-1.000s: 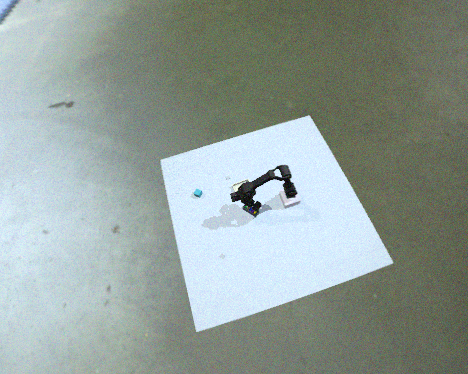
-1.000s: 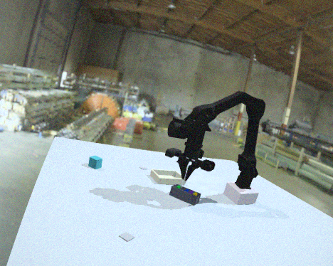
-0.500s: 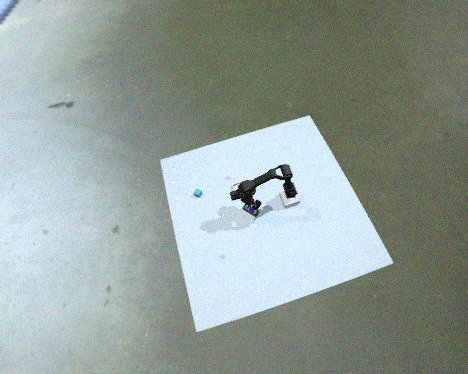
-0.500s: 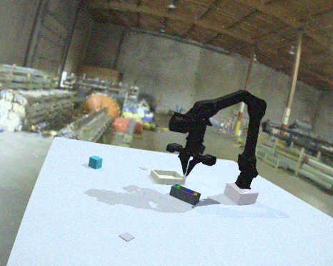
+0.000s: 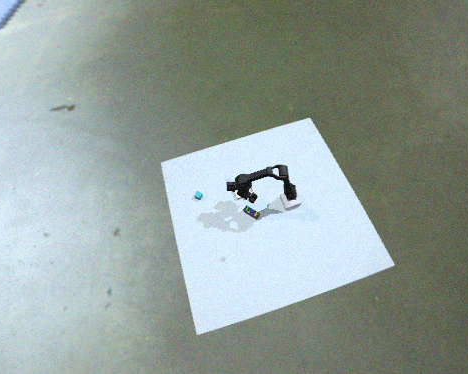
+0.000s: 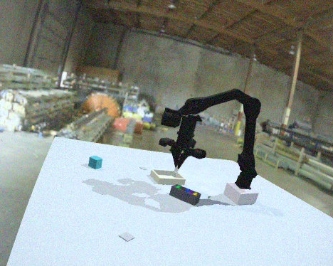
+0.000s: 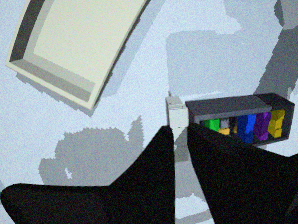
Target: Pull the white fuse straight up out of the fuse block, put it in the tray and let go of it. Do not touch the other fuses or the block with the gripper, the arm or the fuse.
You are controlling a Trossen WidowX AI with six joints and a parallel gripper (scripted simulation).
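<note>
Right now my gripper tip is 100 mm to the left of the beige tray and 90 mm above it. The rest, counted from my gripper tip: cyan cube (330 mm ahead, 100 mm to the right, 70 mm below); white fuse (10 mm below).
</note>
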